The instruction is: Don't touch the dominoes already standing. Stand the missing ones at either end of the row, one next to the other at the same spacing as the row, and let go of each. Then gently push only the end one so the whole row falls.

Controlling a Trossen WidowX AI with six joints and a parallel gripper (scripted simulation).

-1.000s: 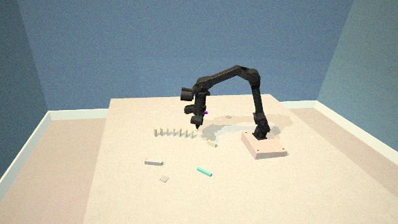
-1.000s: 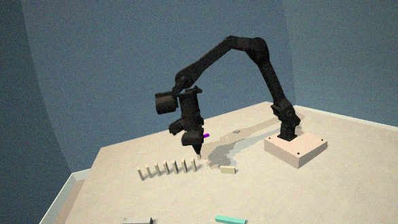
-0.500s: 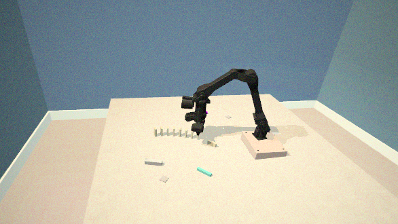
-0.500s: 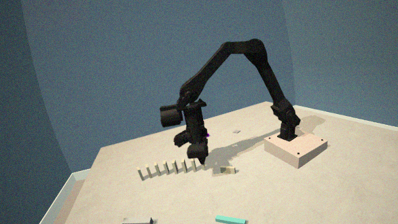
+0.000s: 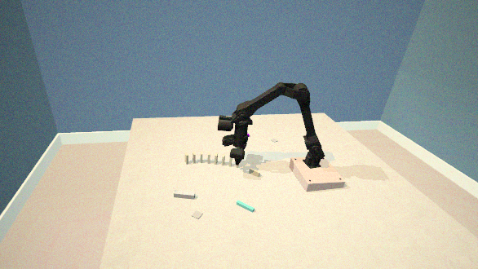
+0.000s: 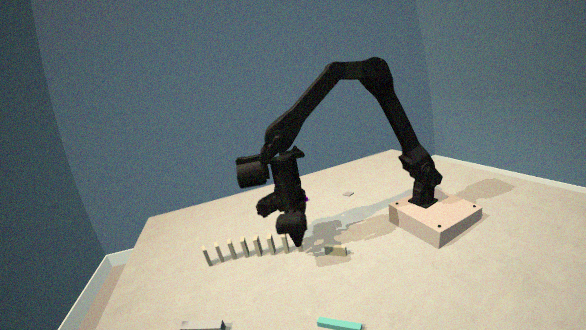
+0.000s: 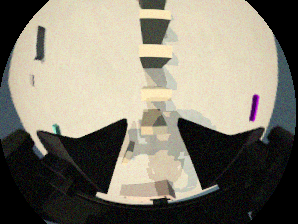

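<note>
Right now my gripper tip is 280 mm short of the grey block, 130 mm to the right of it and 20 mm above it. Round my gripper tip: purple bar (260 mm to the right, 140 mm behind, 20 mm below); then teal bar (260 mm to the left, 70 mm ahead, 20 mm below).
</note>
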